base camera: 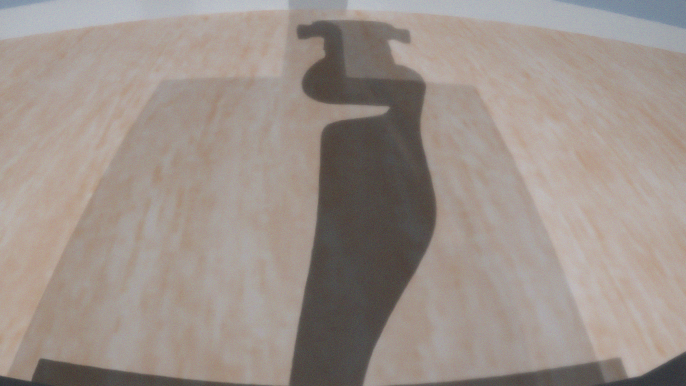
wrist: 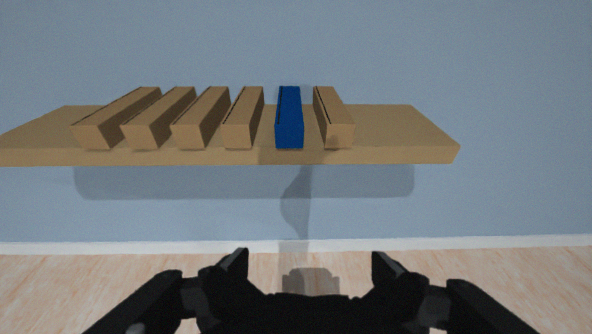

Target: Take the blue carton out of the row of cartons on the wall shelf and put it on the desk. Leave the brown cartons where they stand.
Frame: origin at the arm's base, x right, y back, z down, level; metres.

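Seen in the pictures: gripper, fingertip midpoint: [wrist: 309,263].
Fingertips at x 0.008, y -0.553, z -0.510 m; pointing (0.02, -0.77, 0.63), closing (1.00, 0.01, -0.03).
Observation:
Offsets run from my fingertips to a thing's top centre. Level surfaces: height alone.
The blue carton @(dz +0.049, dx -0.042, dy -0.456 m) [wrist: 289,120] stands in the row on the wall shelf @(dz +0.106 m) [wrist: 390,125], second from the right end, in the upper middle of the wrist view. A brown carton @(dz +0.049, dx +0.062, dy -0.462 m) [wrist: 334,117] stands to its right and another brown carton @(dz +0.049, dx -0.152, dy -0.449 m) [wrist: 243,117] to its left, each with a gap between. My gripper [wrist: 309,263] is open and empty; its fingers show at the bottom of the wrist view, in front of the shelf and apart from the cartons. The desk does not show in either view.
Three more brown cartons @(dz +0.049, dx -0.459, dy -0.431 m) [wrist: 117,117] @(dz +0.049, dx -0.356, dy -0.437 m) [wrist: 160,117] @(dz +0.049, dx -0.255, dy -0.443 m) [wrist: 202,117] stand farther left on the shelf. The shelf is fixed to a blue wall [wrist: 500,75] with a white baseboard [wrist: 150,247]. The base camera shows the wooden floor @(dz +0.907 m) [base camera: 225,200] with the arm's shadow.

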